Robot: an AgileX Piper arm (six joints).
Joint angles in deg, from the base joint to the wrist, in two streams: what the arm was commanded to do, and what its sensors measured. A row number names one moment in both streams.
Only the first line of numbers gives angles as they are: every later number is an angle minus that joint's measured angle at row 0.
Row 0, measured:
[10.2, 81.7, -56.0, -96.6, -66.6, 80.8]
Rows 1 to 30, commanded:
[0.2, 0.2, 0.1, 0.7, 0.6, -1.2]
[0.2, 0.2, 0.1, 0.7, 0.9, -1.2]
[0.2, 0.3, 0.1, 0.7, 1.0, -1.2]
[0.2, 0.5, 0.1, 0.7, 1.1, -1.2]
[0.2, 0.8, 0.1, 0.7, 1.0, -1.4]
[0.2, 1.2, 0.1, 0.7, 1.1, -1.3]
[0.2, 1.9, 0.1, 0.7, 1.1, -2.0]
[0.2, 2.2, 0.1, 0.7, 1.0, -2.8]
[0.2, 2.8, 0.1, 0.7, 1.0, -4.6]
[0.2, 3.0, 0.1, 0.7, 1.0, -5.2]
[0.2, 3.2, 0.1, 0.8, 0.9, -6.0]
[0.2, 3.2, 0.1, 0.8, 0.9, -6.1]
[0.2, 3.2, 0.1, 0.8, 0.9, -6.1]
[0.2, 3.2, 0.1, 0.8, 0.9, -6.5]
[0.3, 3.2, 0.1, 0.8, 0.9, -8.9]
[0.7, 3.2, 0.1, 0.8, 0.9, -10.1]
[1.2, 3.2, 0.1, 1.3, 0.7, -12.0]
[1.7, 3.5, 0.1, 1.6, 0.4, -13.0]
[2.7, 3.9, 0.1, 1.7, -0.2, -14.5]
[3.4, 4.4, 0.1, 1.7, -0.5, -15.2]
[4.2, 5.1, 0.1, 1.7, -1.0, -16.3]
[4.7, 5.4, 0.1, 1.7, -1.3, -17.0]
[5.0, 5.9, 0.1, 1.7, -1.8, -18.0]
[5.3, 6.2, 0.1, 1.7, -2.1, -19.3]
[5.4, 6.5, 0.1, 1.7, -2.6, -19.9]
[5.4, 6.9, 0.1, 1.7, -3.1, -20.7]
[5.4, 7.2, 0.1, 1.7, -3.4, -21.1]
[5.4, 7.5, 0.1, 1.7, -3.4, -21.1]
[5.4, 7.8, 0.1, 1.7, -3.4, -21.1]
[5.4, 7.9, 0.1, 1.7, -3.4, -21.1]
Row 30, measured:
[5.3, 7.3, 0.0, 0.9, -2.3, -19.7]
